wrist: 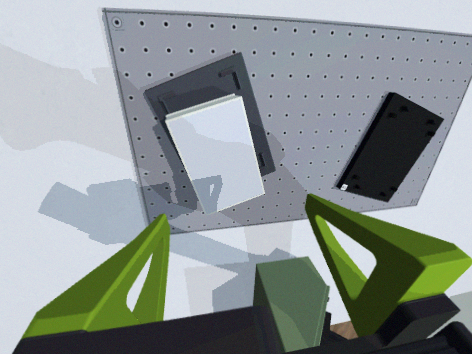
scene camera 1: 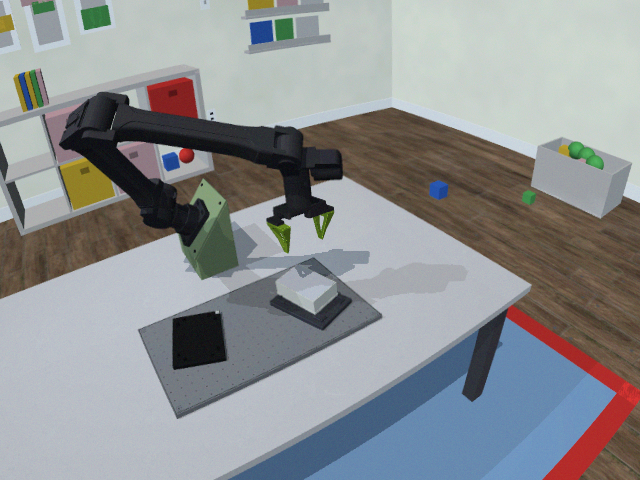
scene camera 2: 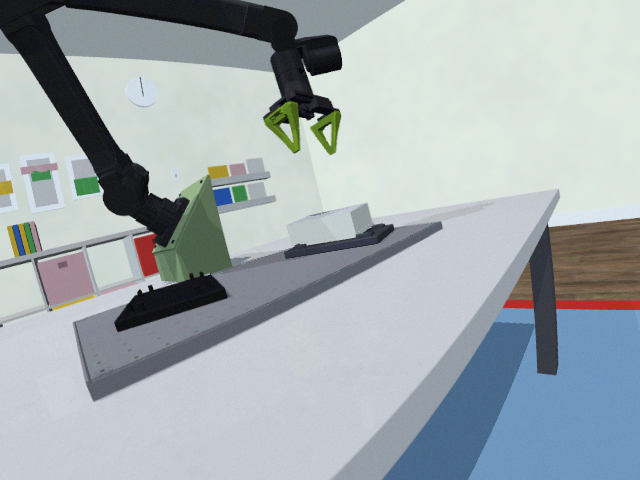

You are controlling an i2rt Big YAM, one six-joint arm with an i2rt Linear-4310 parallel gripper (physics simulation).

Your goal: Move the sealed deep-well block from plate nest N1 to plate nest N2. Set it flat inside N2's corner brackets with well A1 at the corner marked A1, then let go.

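Places are measured from the arm's base along level axes (x left, y down, z back), in metres.
Pixels of known places: gripper, between the fingertips: point(wrist: 238, 210) point(scene camera 1: 304, 245) point(scene camera 2: 316, 152); arm's base, origin of its link: point(scene camera 1: 195, 223) point(scene camera 2: 173, 223).
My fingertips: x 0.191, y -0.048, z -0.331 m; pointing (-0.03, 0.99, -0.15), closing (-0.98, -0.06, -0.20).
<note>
Ahead of a thing's pixels: the offset from my fingertips to its top centre. Level surfaces: height alone.
The white deep-well block {dx -0.001, dy +0.105, dz +0.007 m} point(scene camera 1: 306, 289) point(scene camera 2: 330, 224) point(wrist: 217, 155) lies on the dark grey nest N1 {dx -0.001, dy +0.147, dz -0.014 m} point(scene camera 1: 330, 316) point(scene camera 2: 336, 246) point(wrist: 200, 82). Its well A1 cannot be made out. The black nest N2 {dx -0.291, dy +0.143, dz -0.006 m} point(scene camera 1: 199, 338) point(scene camera 2: 170, 304) point(wrist: 395, 145) holds nothing. Small brackets stand at its corners, and a small white mark {dx -0.221, dy +0.153, dz +0.056 m} point(scene camera 1: 217, 312) point(wrist: 343, 187) shows at one corner. My gripper point(scene camera 1: 305, 244) point(scene camera 2: 313, 152) point(wrist: 238, 210) is open and empty, well above the table, on the arm-base side of the block. The block's top shows beyond and between the fingertips in the wrist view.
Both nests stand on a grey perforated board {dx -0.149, dy +0.164, dz -0.017 m} point(scene camera 1: 248, 346) point(scene camera 2: 258, 289) point(wrist: 310, 75) on the white table {dy +0.177 m} point(scene camera 1: 103, 403) point(scene camera 2: 310, 361). The green arm mount point(scene camera 1: 214, 253) point(scene camera 2: 199, 248) point(wrist: 290, 295) stands behind the board. Shelves and a toy bin point(scene camera 1: 578, 180) are off the table.
</note>
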